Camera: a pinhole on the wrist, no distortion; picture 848 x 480 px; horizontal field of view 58.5 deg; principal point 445.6 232.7 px. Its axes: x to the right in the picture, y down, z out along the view. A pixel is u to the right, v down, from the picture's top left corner.
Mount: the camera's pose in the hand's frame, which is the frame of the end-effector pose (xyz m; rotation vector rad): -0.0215 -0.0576 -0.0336 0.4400 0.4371 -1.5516
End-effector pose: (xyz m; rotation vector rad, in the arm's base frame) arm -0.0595 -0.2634 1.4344 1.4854 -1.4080 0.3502
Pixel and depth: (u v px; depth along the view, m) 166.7 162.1 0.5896
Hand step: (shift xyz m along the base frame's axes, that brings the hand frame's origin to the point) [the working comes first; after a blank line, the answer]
In the camera's frame: -0.2172 -0.0550 0.5896

-0.1024 -0.4557 -0.4002
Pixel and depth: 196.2 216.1 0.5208
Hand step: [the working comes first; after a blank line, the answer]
In the camera's frame: -0.1716 -0.0114 0.5208

-0.0533 -0.4151 -0.3319
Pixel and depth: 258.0 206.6 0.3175
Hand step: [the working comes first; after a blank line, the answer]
In the camera's frame: -0.0787 -0.0109 0.3175

0.0135 -0.2331 -0.2208
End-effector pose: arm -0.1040 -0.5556 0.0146 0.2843 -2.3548 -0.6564
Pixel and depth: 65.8 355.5 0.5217
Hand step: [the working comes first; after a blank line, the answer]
In the camera's frame: -0.2617 0.0846 0.5217

-0.4049 0.0881 -0.3805
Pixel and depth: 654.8 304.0 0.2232
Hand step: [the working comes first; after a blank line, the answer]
In the camera's frame: 0.0617 0.0210 0.2232

-0.0713 -0.1460 -0.2025
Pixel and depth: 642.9 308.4 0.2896
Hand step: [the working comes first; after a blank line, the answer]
In the camera's frame: 0.0755 0.0290 0.2896

-0.1075 -0.1698 -0.2553
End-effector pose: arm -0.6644 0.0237 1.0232 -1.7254 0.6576 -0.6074
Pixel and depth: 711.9 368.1 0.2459
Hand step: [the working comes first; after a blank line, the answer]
In the camera's frame: 0.0865 0.0440 0.2459

0.1336 0.1298 0.2259
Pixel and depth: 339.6 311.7 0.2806
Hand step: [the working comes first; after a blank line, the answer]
In the camera's frame: -0.0393 0.0293 0.2806

0.1812 0.1854 0.1168
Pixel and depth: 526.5 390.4 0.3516
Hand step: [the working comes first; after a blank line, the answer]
In the camera's frame: 0.0376 0.0732 0.3516

0.2364 0.1911 0.2158
